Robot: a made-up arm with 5 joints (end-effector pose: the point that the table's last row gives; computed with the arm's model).
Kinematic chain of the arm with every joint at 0, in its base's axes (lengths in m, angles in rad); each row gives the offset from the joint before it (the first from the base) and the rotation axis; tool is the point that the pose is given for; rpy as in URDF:
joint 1: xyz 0 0 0.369 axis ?
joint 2: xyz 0 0 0 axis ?
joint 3: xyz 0.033 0 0.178 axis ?
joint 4: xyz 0.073 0 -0.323 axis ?
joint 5: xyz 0.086 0 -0.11 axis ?
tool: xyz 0 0 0 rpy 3.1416 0 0
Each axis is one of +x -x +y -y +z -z.
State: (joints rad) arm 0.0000 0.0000 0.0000 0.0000 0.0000
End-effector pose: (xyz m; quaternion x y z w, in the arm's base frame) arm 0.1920 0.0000 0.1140 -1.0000 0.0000 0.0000 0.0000
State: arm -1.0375 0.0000 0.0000 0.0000 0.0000
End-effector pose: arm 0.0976 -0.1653 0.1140 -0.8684 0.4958 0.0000 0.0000
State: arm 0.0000 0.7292 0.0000 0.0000 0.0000
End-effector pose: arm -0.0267 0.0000 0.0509 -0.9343 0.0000 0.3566 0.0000
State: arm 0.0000 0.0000 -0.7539 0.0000 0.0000
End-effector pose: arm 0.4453 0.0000 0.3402 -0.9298 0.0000 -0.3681 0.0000
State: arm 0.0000 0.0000 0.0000 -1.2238 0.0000
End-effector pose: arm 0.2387 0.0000 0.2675 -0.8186 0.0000 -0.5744 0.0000
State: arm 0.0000 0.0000 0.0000 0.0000 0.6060
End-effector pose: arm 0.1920 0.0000 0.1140 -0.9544 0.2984 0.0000 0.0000
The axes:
joint 1: +z
joint 2: +y
joint 3: +y
joint 4: +y
joint 5: -z

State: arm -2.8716 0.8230 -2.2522 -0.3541 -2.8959
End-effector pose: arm -0.5517 -0.1527 0.5998 0.6281 0.0076 -0.7524 0.1984
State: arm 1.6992 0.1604 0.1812 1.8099 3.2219
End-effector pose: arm 0.0151 -0.1166 0.1991 0.3439 -0.3277 0.6836 0.5540
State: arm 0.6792 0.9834 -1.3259 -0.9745 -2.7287
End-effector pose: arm 0.3671 0.2963 0.2161 -0.1050 0.7839 0.3178 0.5229
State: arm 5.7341 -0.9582 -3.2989 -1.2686 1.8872
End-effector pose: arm -0.3940 0.2411 0.4358 0.3209 -0.8720 -0.2900 0.2293
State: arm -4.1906 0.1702 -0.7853 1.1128 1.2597
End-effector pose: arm -0.1653 0.2876 0.1795 0.8864 0.3920 0.0259 0.2449
